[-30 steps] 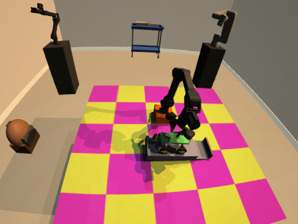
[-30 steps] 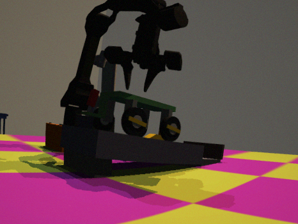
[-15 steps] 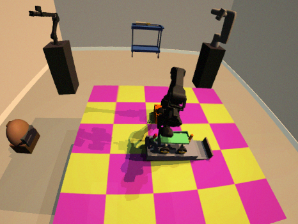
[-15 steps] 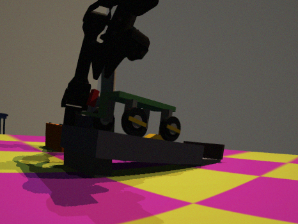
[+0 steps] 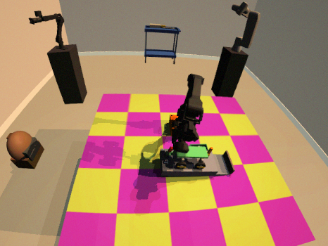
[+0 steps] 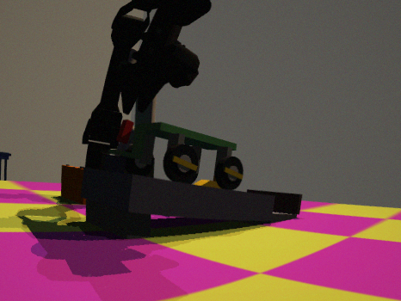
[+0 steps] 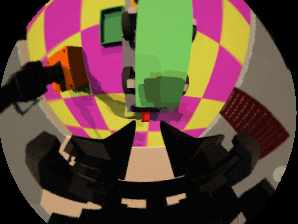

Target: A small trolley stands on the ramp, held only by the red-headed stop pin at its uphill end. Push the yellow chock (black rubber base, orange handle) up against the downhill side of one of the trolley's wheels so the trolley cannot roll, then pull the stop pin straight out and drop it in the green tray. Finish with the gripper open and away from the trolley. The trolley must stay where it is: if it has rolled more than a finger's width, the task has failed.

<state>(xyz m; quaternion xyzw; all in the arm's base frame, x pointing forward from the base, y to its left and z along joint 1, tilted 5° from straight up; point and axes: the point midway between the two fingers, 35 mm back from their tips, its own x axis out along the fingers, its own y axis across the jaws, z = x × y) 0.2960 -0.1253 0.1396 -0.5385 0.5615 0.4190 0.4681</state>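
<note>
The red-headed stop pin lies 5 cm below my gripper tip and 2 cm to the right of it. From my gripper tip the other things lie so: dark ramp: 13 cm below, 10 cm to the left, 2 cm ahead; then trolley: 10 cm to the left, 7 cm below, 2 cm ahead; then yellow chock: 22 cm to the left, 10 cm below, 1 cm behind.
</note>
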